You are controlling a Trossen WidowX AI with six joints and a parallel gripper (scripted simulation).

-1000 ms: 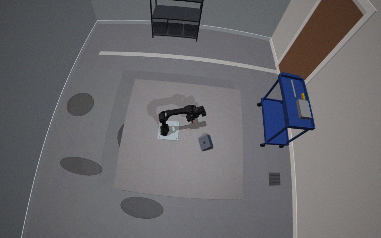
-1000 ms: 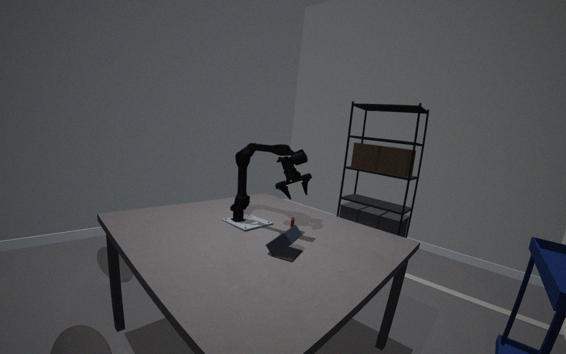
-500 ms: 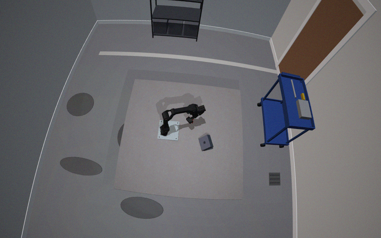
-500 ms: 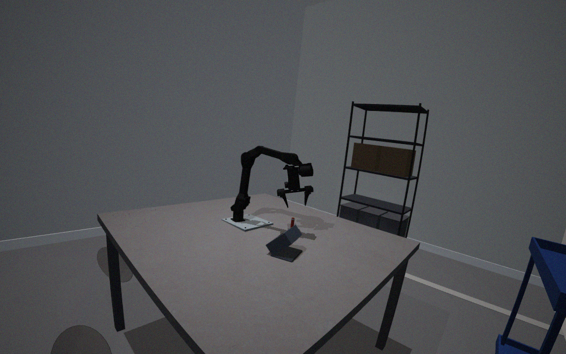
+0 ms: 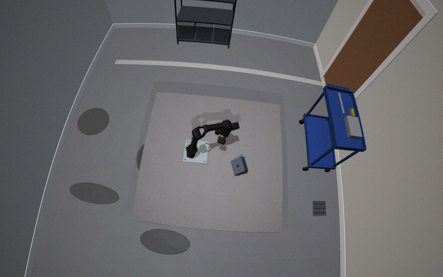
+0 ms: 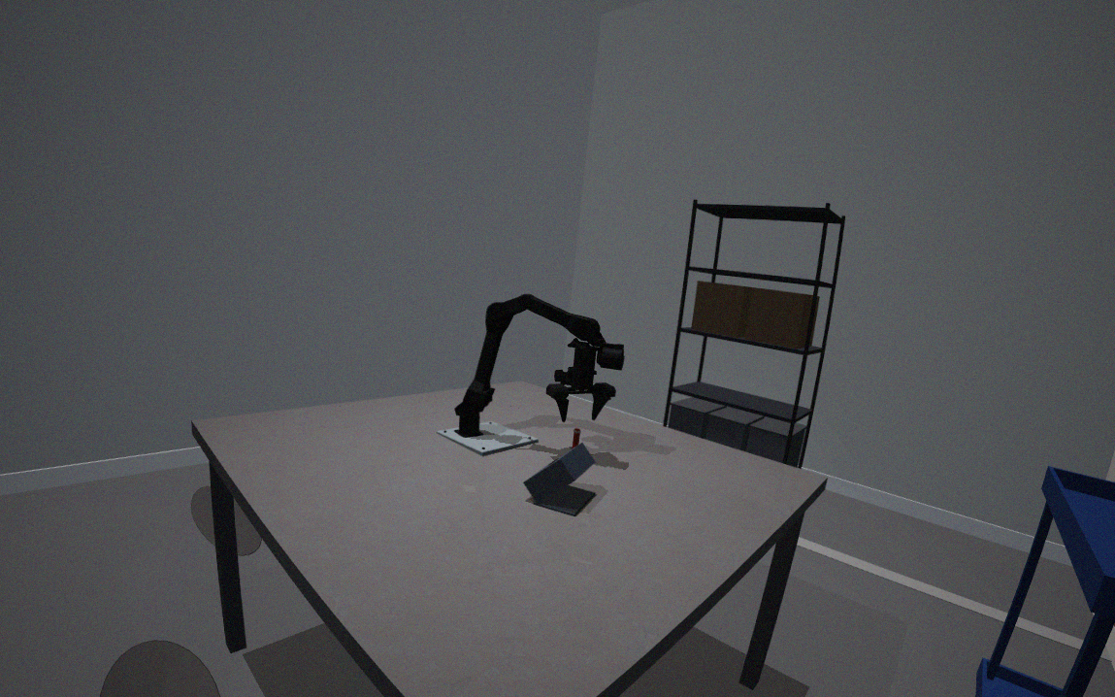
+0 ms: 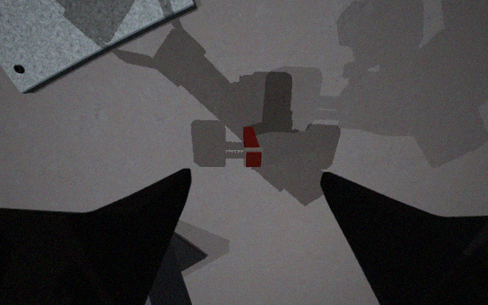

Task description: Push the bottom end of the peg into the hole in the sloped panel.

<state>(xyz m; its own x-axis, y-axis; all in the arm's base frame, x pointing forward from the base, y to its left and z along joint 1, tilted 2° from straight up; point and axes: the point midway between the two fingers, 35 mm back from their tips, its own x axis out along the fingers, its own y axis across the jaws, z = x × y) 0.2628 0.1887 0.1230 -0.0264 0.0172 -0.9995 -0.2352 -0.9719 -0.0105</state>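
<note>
Now: the red square peg 50 mm below my gripper tip. The rest, counted from my gripper tip: sloped grey panel: 210 mm to the right, 180 mm ahead, 40 mm below.
</note>
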